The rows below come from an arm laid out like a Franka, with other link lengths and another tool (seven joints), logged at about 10 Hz.
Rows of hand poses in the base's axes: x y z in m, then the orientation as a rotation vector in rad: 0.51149 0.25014 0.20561 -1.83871 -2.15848 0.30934; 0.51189 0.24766 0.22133 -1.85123 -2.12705 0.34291; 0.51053 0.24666 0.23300 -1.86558 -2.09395 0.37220; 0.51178 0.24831 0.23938 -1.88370 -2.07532 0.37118; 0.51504 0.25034 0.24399 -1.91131 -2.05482 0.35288; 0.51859 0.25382 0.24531 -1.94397 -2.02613 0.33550; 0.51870 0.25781 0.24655 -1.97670 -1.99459 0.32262; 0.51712 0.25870 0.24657 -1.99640 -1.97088 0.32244; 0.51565 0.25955 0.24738 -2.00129 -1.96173 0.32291; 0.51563 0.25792 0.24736 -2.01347 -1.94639 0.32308; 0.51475 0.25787 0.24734 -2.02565 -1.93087 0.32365; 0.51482 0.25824 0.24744 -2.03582 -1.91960 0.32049; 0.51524 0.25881 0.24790 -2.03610 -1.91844 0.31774
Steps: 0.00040 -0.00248 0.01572 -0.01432 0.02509 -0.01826; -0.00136 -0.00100 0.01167 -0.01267 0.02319 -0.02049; 0.00125 0.00165 0.00638 -0.00205 0.00114 -0.01806; 0.00326 0.00203 0.00461 0.00367 -0.00946 -0.02526; 0.00355 0.00348 0.00132 0.00302 -0.00743 -0.03171; 0.00011 0.00399 0.00124 0.00097 -0.00456 -0.03269; -0.00158 0.00089 0.00002 -0.00219 0.00272 -0.02136; -0.00147 0.00085 0.00081 0.00031 0.00263 -0.00707; -0.00002 -0.00163 -0.00002 -0.00143 0.00203 -0.01356; -0.00088 -0.00005 -0.00002 -0.00168 0.00222 -0.01361; 0.00007 0.00037 0.00010 -0.00008 -0.00066 -0.01086; 0.00042 0.00057 0.00046 0.00175 -0.00072 -0.00111
